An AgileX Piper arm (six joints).
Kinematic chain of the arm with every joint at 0, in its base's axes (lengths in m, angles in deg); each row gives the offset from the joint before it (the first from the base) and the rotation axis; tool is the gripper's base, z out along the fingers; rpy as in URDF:
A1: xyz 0 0 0.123 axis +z
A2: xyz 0 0 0 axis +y
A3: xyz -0.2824 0 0.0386 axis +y
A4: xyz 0.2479 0 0.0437 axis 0.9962 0 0.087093
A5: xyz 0 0 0 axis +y
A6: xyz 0.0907 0 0.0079 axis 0.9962 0 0.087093
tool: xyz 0 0 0 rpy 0 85.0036 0
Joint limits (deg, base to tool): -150..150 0..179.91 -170..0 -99.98..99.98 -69.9..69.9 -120..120
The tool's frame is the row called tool.
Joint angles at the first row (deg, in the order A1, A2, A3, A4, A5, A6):
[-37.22, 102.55, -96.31, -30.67, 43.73, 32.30]
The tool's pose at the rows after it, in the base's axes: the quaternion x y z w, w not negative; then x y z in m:
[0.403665, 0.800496, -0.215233, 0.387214, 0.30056, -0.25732, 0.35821]
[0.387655, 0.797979, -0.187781, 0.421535, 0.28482, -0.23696, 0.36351]
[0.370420, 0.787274, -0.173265, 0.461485, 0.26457, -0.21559, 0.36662]
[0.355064, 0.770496, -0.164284, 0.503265, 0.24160, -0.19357, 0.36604]
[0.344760, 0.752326, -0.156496, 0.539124, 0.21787, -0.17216, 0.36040]
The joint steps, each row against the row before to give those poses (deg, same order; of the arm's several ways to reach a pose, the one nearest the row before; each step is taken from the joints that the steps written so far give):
[0.00, -5.03, 5.23, 7.37, -3.89, -4.75]
[0.00, -6.02, 6.96, 4.88, -5.12, -2.97]
[0.00, -6.83, 8.15, 2.86, -6.33, -1.78]
[0.00, -7.21, 8.72, 1.75, -6.87, -0.79]
[0.00, -7.06, 8.65, 1.09, -6.22, 0.03]

